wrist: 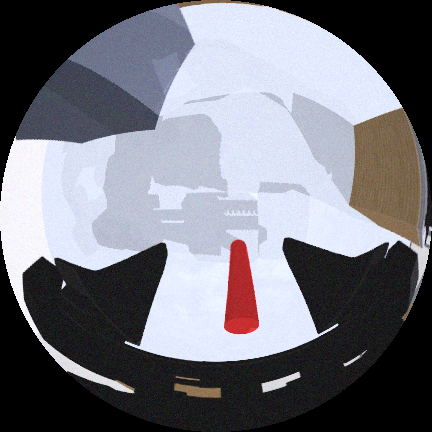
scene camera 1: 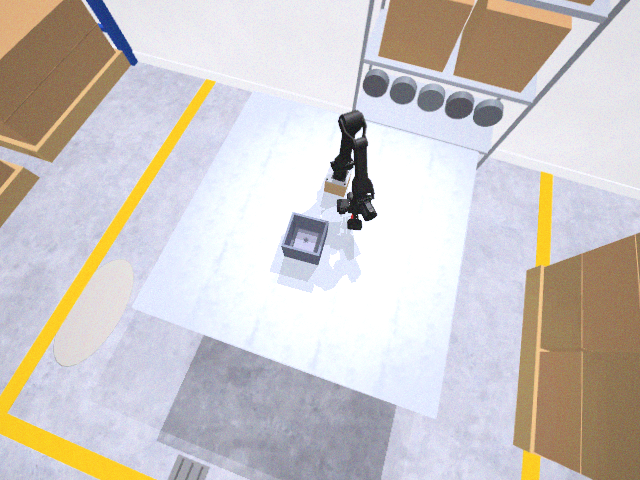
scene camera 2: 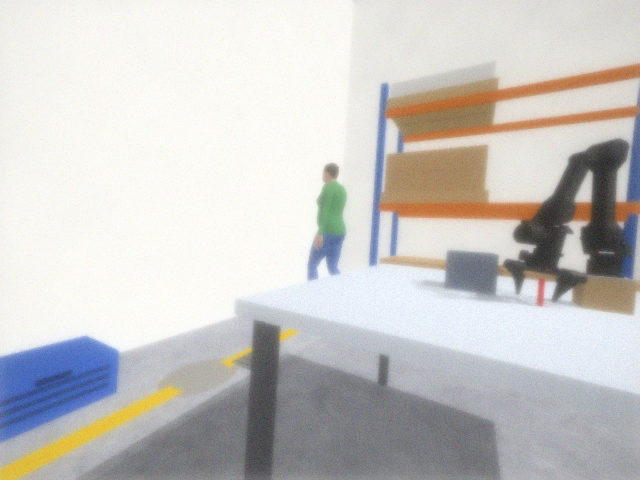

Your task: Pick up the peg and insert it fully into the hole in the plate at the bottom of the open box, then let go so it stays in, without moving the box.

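Seen in the pictures: gripper, fingertip midpoint: (wrist: pixel 225 247) (scene camera 2: pixel 534 298); arm's base, origin of the base link: (scene camera 1: pixel 340 174) (scene camera 2: pixel 604 275).
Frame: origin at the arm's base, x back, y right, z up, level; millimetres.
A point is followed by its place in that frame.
Note:
The red peg (scene camera 1: pixel 352 217) @(z -55, x -157, y -128 mm) (scene camera 2: pixel 540 292) @(z -58, x -153, y -132 mm) (wrist: pixel 241 295) @(z -31, x -154, y -120 mm) stands upright on the white table. My gripper (scene camera 1: pixel 349 215) @(z -79, x -163, y -121 mm) (scene camera 2: pixel 536 297) @(z -79, x -163, y -121 mm) (wrist: pixel 225 247) @(z -79, x -163, y -121 mm) is open, pointing down, with its fingers low on either side of the peg. The fingers stand apart from the peg, which shows a little right of the middle of the gap in the wrist view. The open grey-blue box (scene camera 1: pixel 302 254) @(z 2, x -428, y 2 mm) (scene camera 2: pixel 471 271) @(z -26, x -337, y -56 mm) (wrist: pixel 125 65) stands upright beside the gripper, at the upper left in the wrist view. The light plate (scene camera 1: pixel 310 246) @(z -41, x -368, y -8 mm) at its bottom shows a small dark hole (scene camera 1: pixel 306 239) @(z -54, x -341, y 24 mm) near its middle.
The arm's wooden base block (scene camera 1: pixel 334 188) @(z -44, x -54, y 4 mm) (scene camera 2: pixel 604 295) @(z -53, x -6, y -45 mm) (wrist: pixel 385 170) stands behind the gripper, at the right in the wrist view. The white table (scene camera 1: pixel 232 258) @(z -98, x -540, y 300 mm) (scene camera 2: pixel 361 310) @(z -99, x -514, y -575 mm) carries the box, peg and arm. A person (scene camera 2: pixel 331 209) and shelving (scene camera 2: pixel 380 175) are in the background.

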